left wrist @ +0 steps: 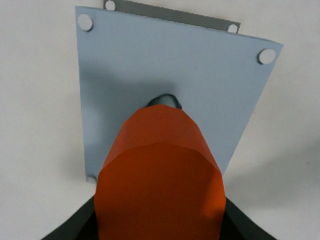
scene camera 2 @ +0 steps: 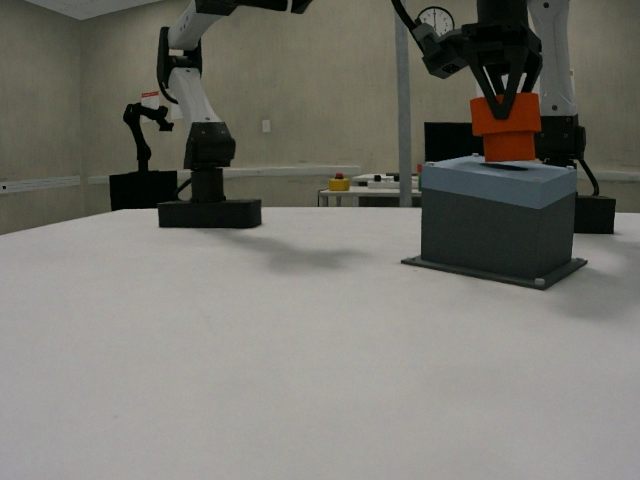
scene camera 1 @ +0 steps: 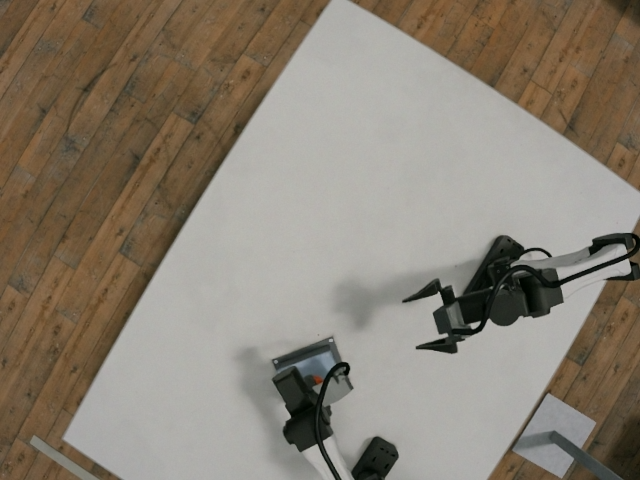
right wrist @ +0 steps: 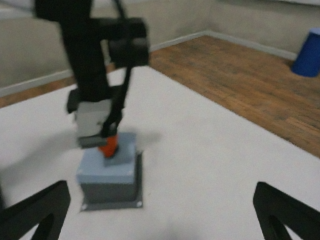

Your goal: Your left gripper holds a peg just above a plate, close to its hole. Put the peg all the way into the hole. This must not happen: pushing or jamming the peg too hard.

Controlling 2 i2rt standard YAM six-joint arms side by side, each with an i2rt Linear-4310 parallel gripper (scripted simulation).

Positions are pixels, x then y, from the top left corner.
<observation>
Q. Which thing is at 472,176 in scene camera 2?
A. A light blue plate.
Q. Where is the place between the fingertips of my right gripper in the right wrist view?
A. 161,189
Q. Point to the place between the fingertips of my left gripper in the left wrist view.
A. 159,191
</observation>
